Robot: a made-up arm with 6 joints.
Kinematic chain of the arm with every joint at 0, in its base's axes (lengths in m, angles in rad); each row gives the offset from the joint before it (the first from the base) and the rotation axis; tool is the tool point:
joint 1: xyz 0 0 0.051 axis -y
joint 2: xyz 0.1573 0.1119 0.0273 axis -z
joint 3: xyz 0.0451 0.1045 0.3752 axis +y
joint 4: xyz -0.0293 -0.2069 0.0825 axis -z
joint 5: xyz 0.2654 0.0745 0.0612 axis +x
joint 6: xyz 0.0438 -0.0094 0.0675 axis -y
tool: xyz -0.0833 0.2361 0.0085
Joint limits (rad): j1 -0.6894..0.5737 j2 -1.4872..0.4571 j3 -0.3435..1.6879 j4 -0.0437..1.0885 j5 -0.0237..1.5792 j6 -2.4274..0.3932
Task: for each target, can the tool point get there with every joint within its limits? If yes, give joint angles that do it. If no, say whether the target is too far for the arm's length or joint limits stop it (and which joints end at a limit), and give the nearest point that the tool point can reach.
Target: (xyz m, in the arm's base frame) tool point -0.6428 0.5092 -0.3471
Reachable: no: joint limits stop it (at a limit: joint 1, joint 2, joint 4, joint 5, joint 6) | nearest point -0.0622 0.4169 0.0817 | short by 0.728 m
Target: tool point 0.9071 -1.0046 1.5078
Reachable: no: too far | nearest point 0.4672 -0.3159 0.8012 | short by 1.080 m
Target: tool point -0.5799 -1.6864 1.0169
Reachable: no: too far | nearest point -0.1858 -0.4307 0.7531 | short by 1.342 m
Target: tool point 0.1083 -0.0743 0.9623
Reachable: yes | joints 0.3092 0.2144 -0.0959 0.2231 1.1570 -1.1437
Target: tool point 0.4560 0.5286 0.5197
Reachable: yes | joints -0.2646 -1.2077 0.5334 0.3945 0.6386 -0.1490
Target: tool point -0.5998 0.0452 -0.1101
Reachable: no: joint limits stop it (at a limit: joint 1, joint 2, joint 3, joint 4, joint 5, joint 6) | nearest point -0.1354 0.3325 0.1972 | short by 0.627 m
